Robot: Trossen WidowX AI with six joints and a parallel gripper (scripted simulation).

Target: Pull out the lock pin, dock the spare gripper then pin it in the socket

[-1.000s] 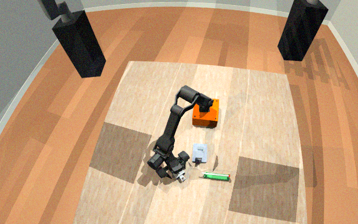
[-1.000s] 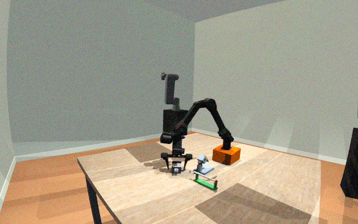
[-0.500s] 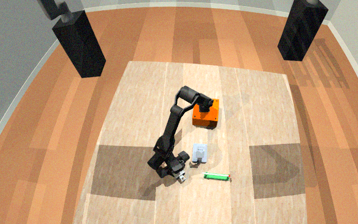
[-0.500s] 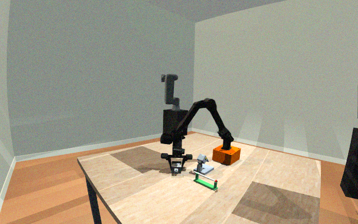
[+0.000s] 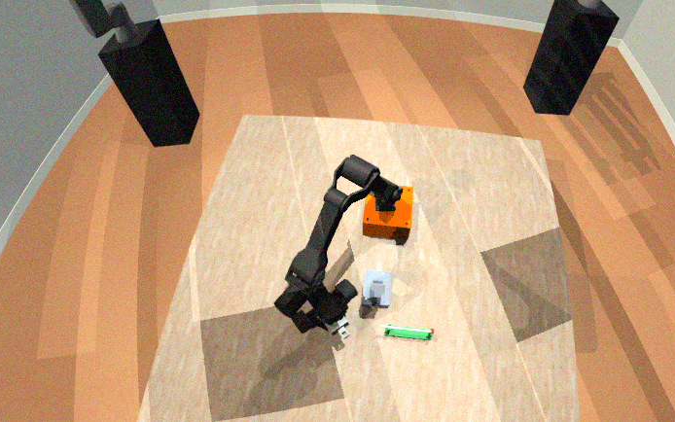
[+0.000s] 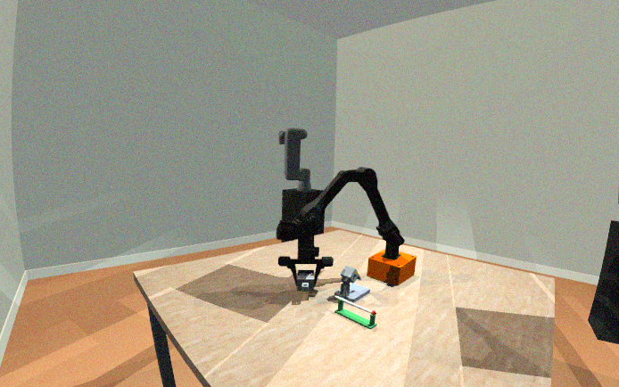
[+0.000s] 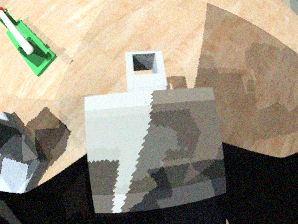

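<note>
My gripper tip is 120 mm to the right of the mount, 100 mm past it and 20 mm below it. Round my gripper tip: spare gripper: 20 mm above; green cradle: 210 mm to the left, 20 mm below, 20 mm ahead.
</note>
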